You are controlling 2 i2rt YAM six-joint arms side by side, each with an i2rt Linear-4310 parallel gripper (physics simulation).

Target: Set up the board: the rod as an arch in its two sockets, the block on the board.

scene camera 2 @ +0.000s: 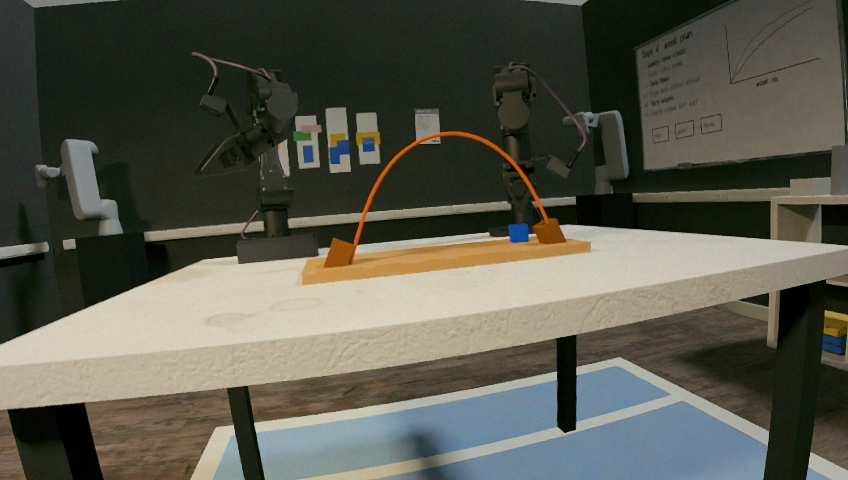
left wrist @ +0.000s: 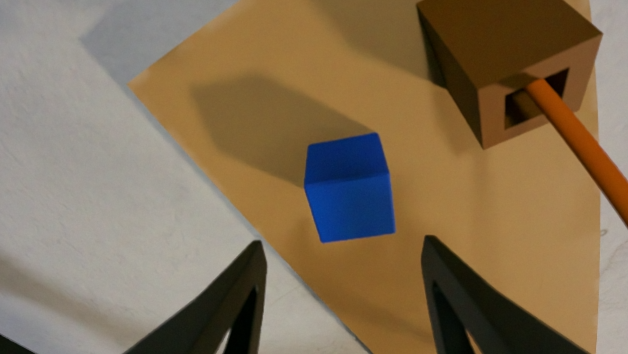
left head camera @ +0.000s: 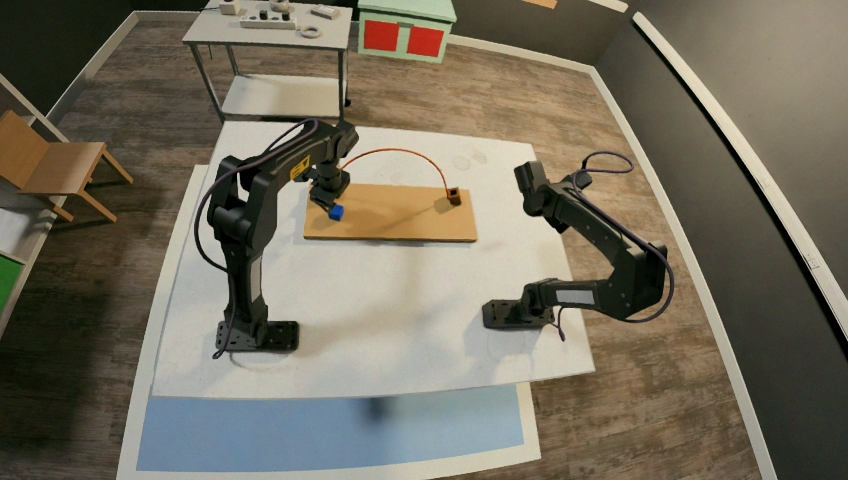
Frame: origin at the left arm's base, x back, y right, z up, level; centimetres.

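Where they show: left gripper, fingertip midpoint: (scene camera 2: pixel 520 211) (left wrist: pixel 342 250) (left head camera: pixel 332 204); right gripper, fingertip midpoint: (scene camera 2: pixel 198 174); left arm's base, link origin: (left head camera: pixel 257 335); right arm's base, link origin: (scene camera 2: pixel 277 240) (left head camera: pixel 521 312).
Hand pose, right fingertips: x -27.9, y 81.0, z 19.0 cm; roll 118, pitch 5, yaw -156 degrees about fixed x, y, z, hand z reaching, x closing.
Things, the pixels of their centre, and the offset from my right fingertips. "*": a spot on its surface instead. Level surfaces: height alone.
- orange rod, body centre: (scene camera 2: pixel 467 214) (left head camera: pixel 383 182) dx -13.8, dy -48.5, dz -11.7 cm
- tan board, body centre: (left wrist: pixel 476 328) (scene camera 2: pixel 443 243) (left head camera: pixel 393 207) dx -8.8, dy -45.1, dz -17.2 cm
- brown socket, surface spot: (left wrist: pixel 515 40) * dx -14.0, dy -65.9, dz -14.9 cm
- far socket, surface spot: (scene camera 2: pixel 339 252) * dx -15.2, dy -25.3, dz -16.1 cm
- blue block, body centre: (left wrist: pixel 350 187) (scene camera 2: pixel 518 233) (left head camera: pixel 336 212) dx -6.5, dy -62.1, dz -16.8 cm
- white table, surface height: dz -20.5 cm
The orange rod (left head camera: pixel 392 149) (scene camera 2: pixel 452 133) (left wrist: pixel 572 132) stands as an arch over the tan board (left head camera: pixel 392 228) (scene camera 2: pixel 440 262) (left wrist: pixel 540 225). One end enters the brown socket (scene camera 2: pixel 548 231) (left wrist: pixel 515 40) near my left gripper; the other meets the far socket (left head camera: pixel 454 196) (scene camera 2: pixel 339 252), its depth unclear. The blue block (left head camera: pixel 336 212) (scene camera 2: pixel 518 232) (left wrist: pixel 352 205) sits upright on the board, apart from the near socket. My left gripper (left head camera: pixel 324 205) (scene camera 2: pixel 519 196) (left wrist: pixel 342 250) is open above the block, fingers clear of it. My right gripper (scene camera 2: pixel 205 169) is open and empty, raised away from the board.
The board lies on the white table (left head camera: pixel 380 333) (scene camera 2: pixel 416 321). The left arm's base (left head camera: pixel 257 336) and the right arm's base (left head camera: pixel 517 314) stand on it. A cart (left head camera: pixel 261 36) with a power strip stands behind the table, and a chair (left head camera: pixel 65 160) stands at the left.
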